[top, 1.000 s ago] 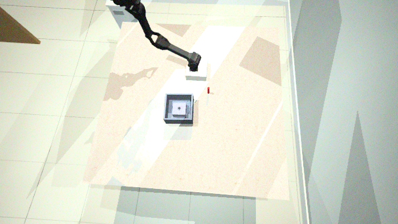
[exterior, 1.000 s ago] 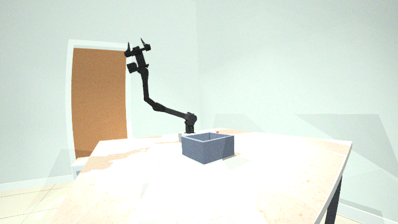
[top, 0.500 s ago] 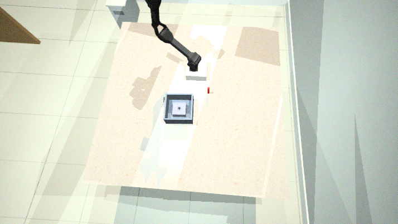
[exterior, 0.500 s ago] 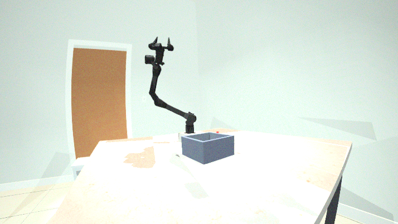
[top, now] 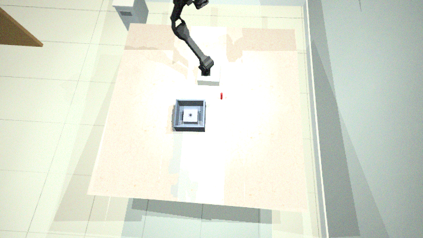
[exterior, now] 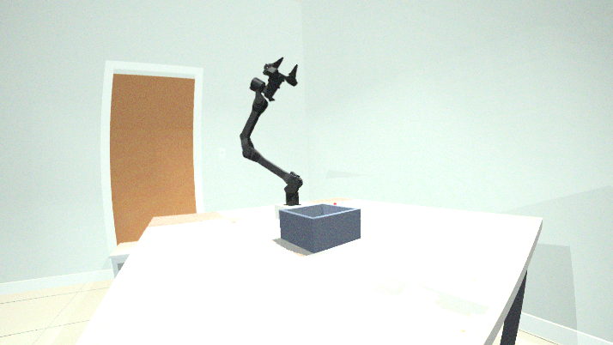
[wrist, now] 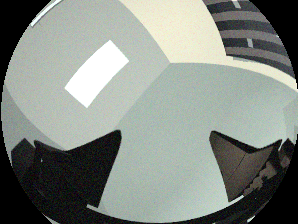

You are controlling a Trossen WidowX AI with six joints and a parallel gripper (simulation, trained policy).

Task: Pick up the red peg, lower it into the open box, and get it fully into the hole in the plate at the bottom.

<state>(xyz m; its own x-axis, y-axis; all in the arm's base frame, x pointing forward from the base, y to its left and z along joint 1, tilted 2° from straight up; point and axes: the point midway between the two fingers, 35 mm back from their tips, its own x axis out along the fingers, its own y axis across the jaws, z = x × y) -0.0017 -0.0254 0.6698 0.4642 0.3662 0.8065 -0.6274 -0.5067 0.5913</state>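
My gripper tip is now 160 mm short of the red peg, 100 mm to the right of it and 720 mm above it. Also, from my gripper tip: blue-grey box: 310 mm ahead, 110 mm to the right, 740 mm below; pale plate: 310 mm ahead, 110 mm to the right, 720 mm below.
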